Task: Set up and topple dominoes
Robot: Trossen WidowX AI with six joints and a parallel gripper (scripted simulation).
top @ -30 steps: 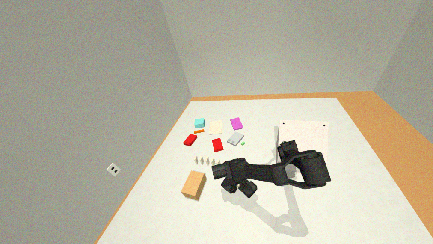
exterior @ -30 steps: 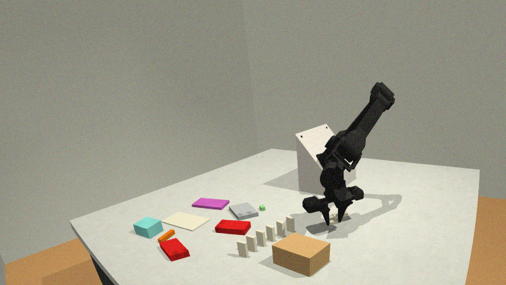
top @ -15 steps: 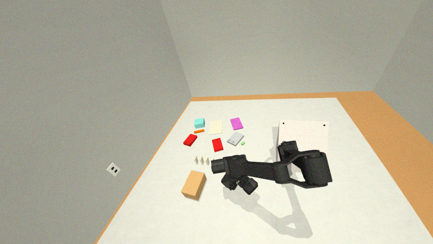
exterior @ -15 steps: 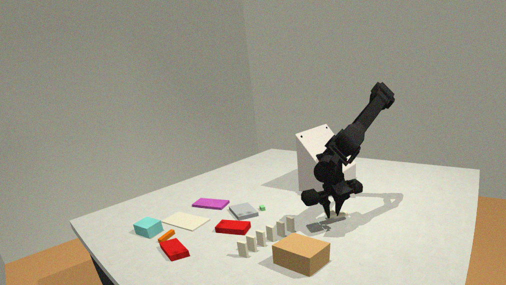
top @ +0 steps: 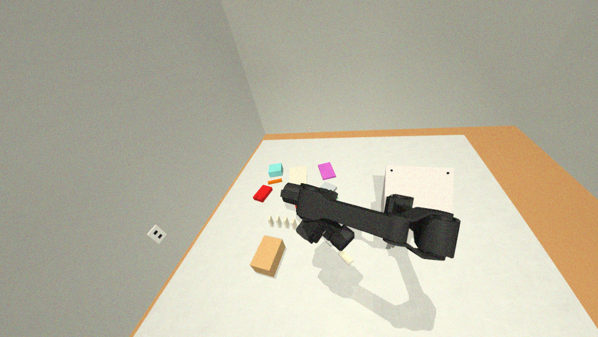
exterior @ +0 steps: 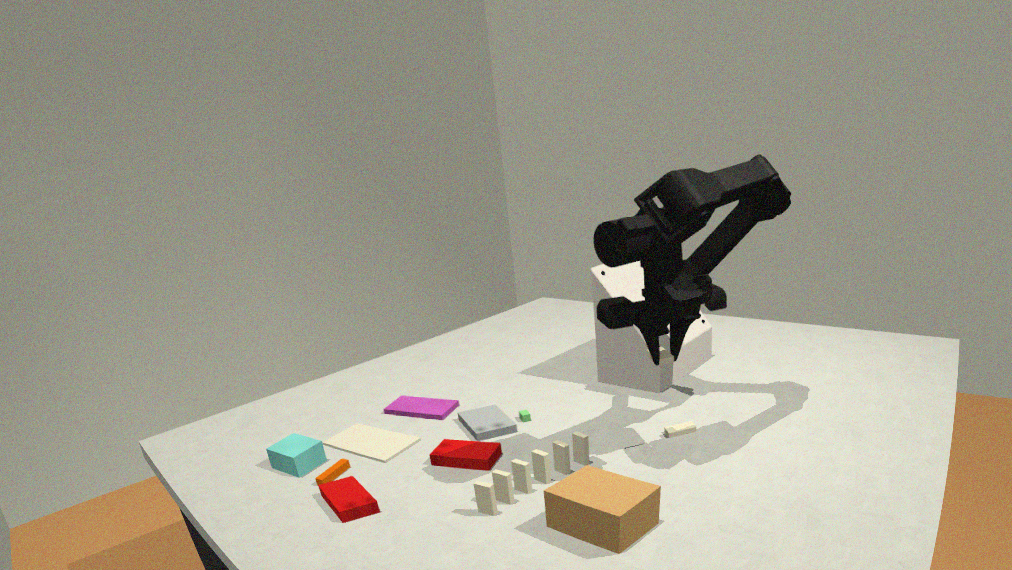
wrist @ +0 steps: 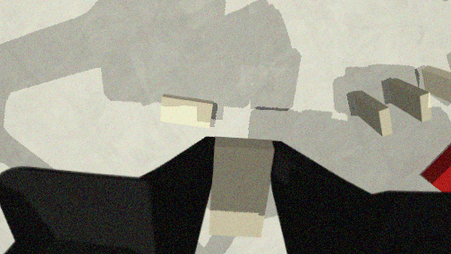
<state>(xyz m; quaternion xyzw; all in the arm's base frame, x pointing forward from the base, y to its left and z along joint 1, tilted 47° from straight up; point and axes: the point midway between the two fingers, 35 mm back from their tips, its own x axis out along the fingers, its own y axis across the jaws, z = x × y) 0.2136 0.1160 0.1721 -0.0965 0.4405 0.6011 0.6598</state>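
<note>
My gripper tip is now 22 cm short of the tan box, 8 cm to the right of it and 11 cm above it. From my gripper tip the other things lie so: grey slab (11 cm ahead, 30 cm to the right, 13 cm below); small green cube (5 cm ahead, 28 cm to the right, 14 cm below); magenta slab (15 cm ahead, 46 cm to the right, 14 cm below).
</note>
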